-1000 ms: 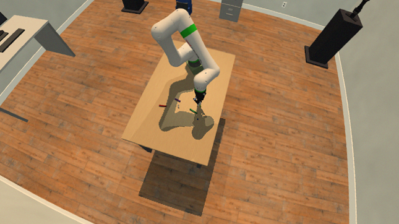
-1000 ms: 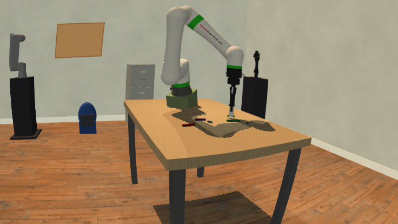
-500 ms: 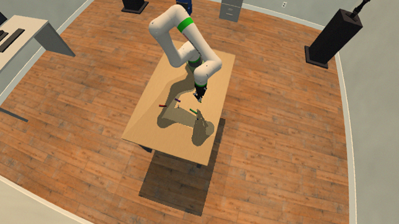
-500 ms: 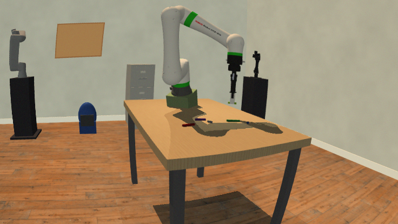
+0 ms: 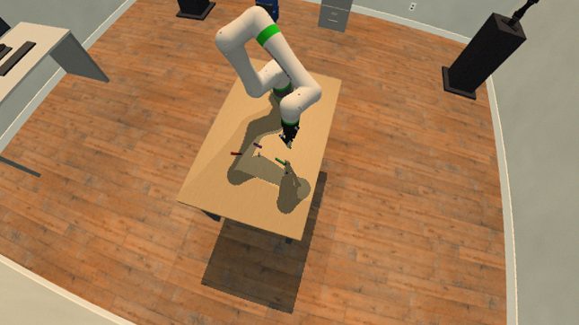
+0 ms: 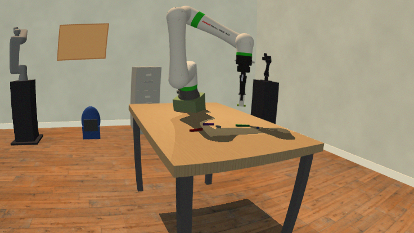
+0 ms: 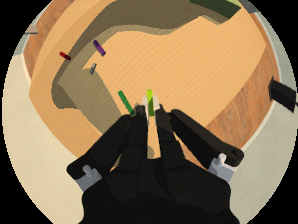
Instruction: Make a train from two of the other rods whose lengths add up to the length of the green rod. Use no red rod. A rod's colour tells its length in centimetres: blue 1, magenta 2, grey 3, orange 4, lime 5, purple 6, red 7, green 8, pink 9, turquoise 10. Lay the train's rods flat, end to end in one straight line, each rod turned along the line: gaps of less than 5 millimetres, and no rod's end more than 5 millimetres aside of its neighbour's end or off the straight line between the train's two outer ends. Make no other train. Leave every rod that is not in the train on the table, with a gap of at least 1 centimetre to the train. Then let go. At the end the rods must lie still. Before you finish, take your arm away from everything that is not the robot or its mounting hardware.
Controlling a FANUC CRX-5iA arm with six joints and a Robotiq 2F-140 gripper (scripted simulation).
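Now: the grey rod 170 mm to the right of my hand, 130 mm below it and 60 mm ahead of it. Also, from my hand: tiny blue rod (140 mm ahead, 130 mm below, 30 mm to the left); then lime rod (30 mm below); then green rod (130 mm below, 70 mm ahead, 30 mm to the right).
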